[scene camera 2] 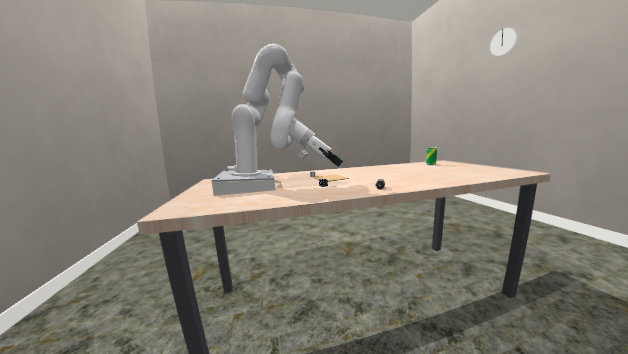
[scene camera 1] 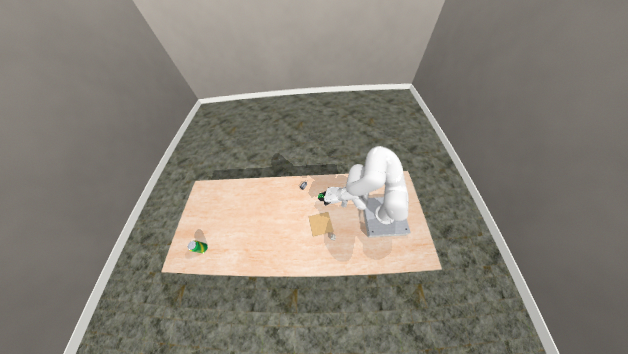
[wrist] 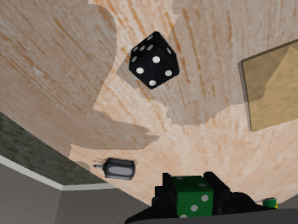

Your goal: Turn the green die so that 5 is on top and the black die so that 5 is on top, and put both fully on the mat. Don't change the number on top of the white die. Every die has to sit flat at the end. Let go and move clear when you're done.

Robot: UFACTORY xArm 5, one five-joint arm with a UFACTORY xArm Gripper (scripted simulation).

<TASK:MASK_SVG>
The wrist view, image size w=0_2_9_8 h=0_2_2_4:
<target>gripper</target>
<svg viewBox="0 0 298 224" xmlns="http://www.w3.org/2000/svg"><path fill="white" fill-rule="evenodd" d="M125 221L125 224L298 224L298 209L277 209L256 204L245 193L232 193L230 188L212 171L207 171L203 174L203 178L213 189L212 215L215 216L179 218L176 213L177 192L171 174L162 173L162 186L155 186L155 197L152 198L152 206Z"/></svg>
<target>green die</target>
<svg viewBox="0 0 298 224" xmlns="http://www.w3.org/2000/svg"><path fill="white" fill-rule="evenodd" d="M201 175L172 176L177 192L177 215L179 218L212 215L213 189Z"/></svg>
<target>black die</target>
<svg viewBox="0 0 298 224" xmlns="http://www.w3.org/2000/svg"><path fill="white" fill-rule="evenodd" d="M158 31L153 32L131 49L129 70L149 89L158 87L177 76L180 72L176 53Z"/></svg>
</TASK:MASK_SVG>
